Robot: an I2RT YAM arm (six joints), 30 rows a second.
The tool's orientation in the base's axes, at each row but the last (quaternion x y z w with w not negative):
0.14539, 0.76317, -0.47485, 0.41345
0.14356, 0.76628, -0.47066, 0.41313
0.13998, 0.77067, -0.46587, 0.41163
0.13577, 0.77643, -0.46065, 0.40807
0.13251, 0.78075, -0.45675, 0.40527
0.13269, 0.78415, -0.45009, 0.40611
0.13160, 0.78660, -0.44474, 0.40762
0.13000, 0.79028, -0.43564, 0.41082
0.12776, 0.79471, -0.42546, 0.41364
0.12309, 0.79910, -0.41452, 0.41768
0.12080, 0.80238, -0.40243, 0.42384
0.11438, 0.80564, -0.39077, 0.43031
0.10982, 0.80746, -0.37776, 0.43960
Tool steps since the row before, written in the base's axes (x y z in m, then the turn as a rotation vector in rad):
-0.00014, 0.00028, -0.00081, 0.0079, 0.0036, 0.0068
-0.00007, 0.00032, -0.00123, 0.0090, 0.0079, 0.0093
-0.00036, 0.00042, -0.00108, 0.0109, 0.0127, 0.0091
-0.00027, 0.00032, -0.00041, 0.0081, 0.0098, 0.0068
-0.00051, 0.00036, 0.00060, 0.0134, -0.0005, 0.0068
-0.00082, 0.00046, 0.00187, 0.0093, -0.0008, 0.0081
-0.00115, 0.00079, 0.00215, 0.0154, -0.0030, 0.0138
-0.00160, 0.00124, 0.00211, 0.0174, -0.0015, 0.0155
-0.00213, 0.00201, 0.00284, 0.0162, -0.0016, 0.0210
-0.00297, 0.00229, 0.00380, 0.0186, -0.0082, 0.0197
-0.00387, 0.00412, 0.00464, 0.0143, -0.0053, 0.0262
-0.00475, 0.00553, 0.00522, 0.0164, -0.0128, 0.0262
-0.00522, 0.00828, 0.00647, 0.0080, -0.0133, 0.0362
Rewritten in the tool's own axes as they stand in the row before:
0.00066, 0.00055, -0.00014, -0.0107, 0.0026, -0.0006
0.00093, 0.00086, -0.00004, -0.0140, 0.0039, -0.0042
0.00098, 0.00066, -0.00029, -0.0159, 0.0077, -0.0072
0.00043, 0.00026, -0.00030, -0.0119, 0.0059, -0.0056
-0.00019, -0.00046, -0.00071, -0.0136, 0.0033, 0.0055
-0.00097, -0.00133, -0.00129, -0.0119, 0.0000, 0.0033
-0.00103, -0.00148, -0.00183, -0.0197, -0.0011, 0.0067
-0.00079, -0.00140, -0.00244, -0.0225, -0.0001, 0.0061
-0.00114, -0.00159, -0.00358, -0.0260, -0.0040, 0.0039
-0.00142, -0.00231, -0.00460, -0.0255, -0.0061, 0.0107
-0.00185, -0.00193, -0.00681, -0.0283, -0.0100, 0.0040
-0.00206, -0.00155, -0.00859, -0.0285, -0.0139, 0.0107
-0.00333, -0.00026, -0.01125, -0.0314, -0.0237, 0.0025

